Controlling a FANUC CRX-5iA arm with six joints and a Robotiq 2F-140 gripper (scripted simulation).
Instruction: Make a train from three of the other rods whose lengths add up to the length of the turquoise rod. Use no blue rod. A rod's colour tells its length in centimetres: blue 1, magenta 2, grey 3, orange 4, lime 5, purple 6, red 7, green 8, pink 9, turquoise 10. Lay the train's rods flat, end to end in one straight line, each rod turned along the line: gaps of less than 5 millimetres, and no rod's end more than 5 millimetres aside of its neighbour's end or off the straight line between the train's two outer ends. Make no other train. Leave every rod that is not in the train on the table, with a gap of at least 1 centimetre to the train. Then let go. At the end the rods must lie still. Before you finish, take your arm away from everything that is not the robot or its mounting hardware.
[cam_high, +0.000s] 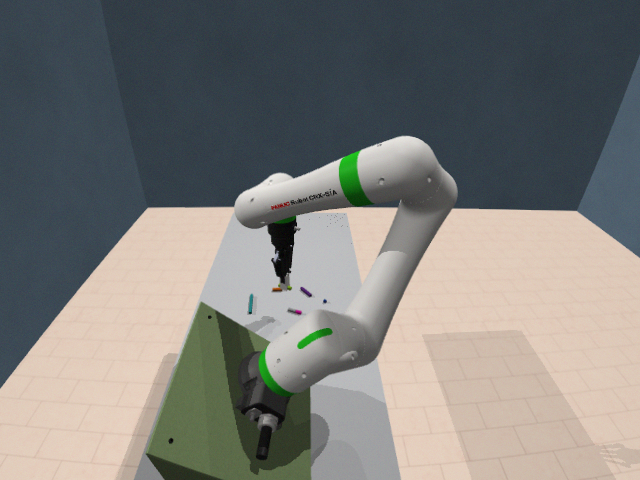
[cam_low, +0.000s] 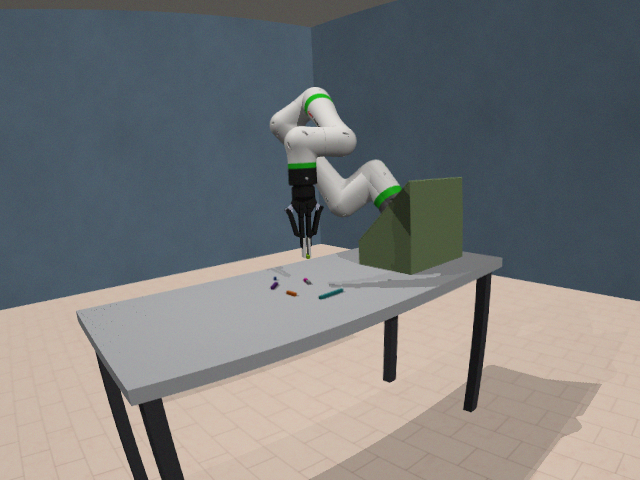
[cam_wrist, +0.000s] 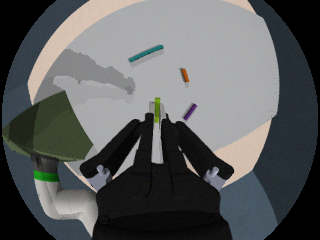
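My gripper is now 13 cm above the grey rod, 2 cm to the left of it and 2 cm past it. Also, from my hand: orange rod: 13 cm below, 10 cm ahead, 5 cm to the left; then magenta rod: 13 cm below, 5 cm to the right, 3 cm behind; then lime rod: 3 cm below.
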